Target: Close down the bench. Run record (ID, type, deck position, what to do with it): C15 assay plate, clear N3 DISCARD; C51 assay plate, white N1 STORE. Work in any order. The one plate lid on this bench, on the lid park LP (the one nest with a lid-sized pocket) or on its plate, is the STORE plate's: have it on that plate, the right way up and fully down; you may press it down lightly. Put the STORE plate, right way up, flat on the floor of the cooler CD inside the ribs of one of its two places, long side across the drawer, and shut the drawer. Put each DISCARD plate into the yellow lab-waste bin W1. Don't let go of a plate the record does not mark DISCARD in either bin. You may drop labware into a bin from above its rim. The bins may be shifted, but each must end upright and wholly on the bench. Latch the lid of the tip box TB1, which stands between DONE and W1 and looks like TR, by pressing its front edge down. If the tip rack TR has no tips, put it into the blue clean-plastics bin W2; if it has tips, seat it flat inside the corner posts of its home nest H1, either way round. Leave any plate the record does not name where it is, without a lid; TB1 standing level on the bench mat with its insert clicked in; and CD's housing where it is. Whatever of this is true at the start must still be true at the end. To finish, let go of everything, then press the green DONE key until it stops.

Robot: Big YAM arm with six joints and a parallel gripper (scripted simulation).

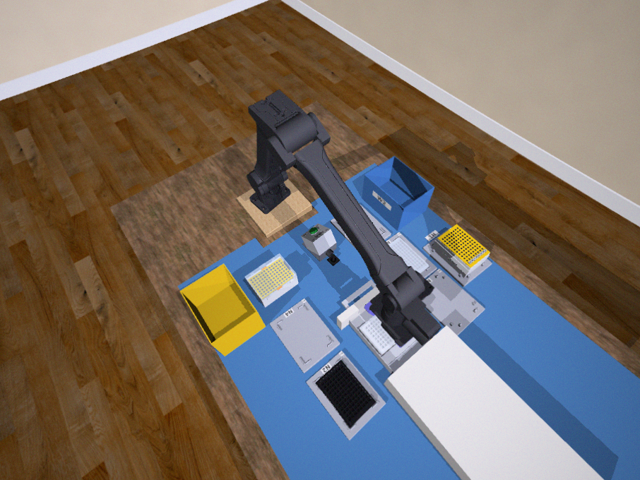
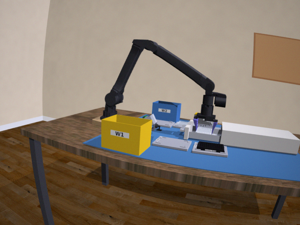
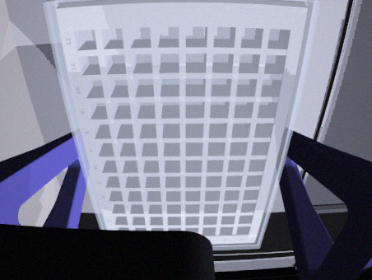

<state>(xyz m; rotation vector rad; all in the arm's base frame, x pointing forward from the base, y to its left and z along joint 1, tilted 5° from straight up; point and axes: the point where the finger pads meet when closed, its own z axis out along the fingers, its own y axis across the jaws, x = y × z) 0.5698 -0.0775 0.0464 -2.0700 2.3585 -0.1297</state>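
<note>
The white plate is right at my hand. Also, from my hand: cooler drawer (40 mm ahead, 10 mm below); then clear plate lid (right at my hand); then white cooler CD (170 mm ahead, 20 mm to the right).
</note>
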